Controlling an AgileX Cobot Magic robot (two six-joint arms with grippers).
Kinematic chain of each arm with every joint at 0, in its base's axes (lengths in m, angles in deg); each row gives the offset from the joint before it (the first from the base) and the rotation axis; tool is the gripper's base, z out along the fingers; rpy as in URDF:
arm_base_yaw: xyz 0 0 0.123 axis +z
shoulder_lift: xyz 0 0 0 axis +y
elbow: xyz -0.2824 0 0.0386 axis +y
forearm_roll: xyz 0.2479 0 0.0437 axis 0.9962 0 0.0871
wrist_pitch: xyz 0 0 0 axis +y
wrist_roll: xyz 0.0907 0 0.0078 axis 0.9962 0 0.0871
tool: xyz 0 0 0 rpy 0 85 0
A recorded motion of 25 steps. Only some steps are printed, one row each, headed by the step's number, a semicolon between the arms.
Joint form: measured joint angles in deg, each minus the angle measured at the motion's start. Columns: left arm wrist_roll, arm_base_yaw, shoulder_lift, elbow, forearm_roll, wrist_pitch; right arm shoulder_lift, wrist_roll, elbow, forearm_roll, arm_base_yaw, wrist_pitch.
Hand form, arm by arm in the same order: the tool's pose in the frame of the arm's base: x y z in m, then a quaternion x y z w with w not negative. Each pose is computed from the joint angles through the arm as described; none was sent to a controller.
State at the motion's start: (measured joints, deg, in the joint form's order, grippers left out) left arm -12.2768 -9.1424 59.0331 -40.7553 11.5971 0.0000; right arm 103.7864 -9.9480 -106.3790 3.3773 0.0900 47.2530
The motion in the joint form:
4: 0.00 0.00 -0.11 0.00 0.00 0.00; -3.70 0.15 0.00 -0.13 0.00 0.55
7: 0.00 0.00 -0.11 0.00 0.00 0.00; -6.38 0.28 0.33 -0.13 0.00 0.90
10: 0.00 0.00 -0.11 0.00 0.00 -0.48; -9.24 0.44 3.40 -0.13 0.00 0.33
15: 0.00 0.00 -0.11 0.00 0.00 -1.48; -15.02 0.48 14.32 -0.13 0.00 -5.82
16: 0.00 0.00 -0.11 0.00 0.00 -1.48; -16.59 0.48 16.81 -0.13 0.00 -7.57
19: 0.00 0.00 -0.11 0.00 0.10 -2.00; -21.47 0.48 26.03 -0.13 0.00 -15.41
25: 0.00 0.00 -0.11 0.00 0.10 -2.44; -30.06 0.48 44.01 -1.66 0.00 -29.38
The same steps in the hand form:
4: 0.2222 -0.0357 0.3282 0.05781 0.78138 -0.05319 0.61909; 0.4021 0.0045 0.4107 -0.06941 0.88999 -0.01085 0.45053
7: 0.2222 -0.0357 0.3282 0.05781 0.78138 -0.05319 0.61909; 0.3881 0.0045 0.4269 -0.06837 0.88206 -0.01146 0.46602
10: 0.2224 -0.0359 0.3289 0.05814 0.77880 -0.05413 0.62223; 0.3749 0.0044 0.4299 -0.06682 0.88071 -0.01109 0.46880
15: 0.2226 -0.0363 0.3304 0.05883 0.77336 -0.05607 0.62874; 0.3536 0.0040 0.4142 -0.06352 0.87680 -0.01239 0.47647
16: 0.2226 -0.0363 0.3304 0.05883 0.77336 -0.05607 0.62874; 0.3475 0.0038 0.4122 -0.06261 0.87340 -0.01314 0.48279
19: 0.2228 -0.0365 0.3312 0.05988 0.77046 -0.05654 0.63215; 0.3294 0.0032 0.3993 -0.05862 0.85854 -0.01655 0.50911
25: 0.2229 -0.0366 0.3319 0.06019 0.76804 -0.05740 0.63498; 0.2925 0.0013 0.3615 -0.06051 0.83754 -0.03281 0.54202

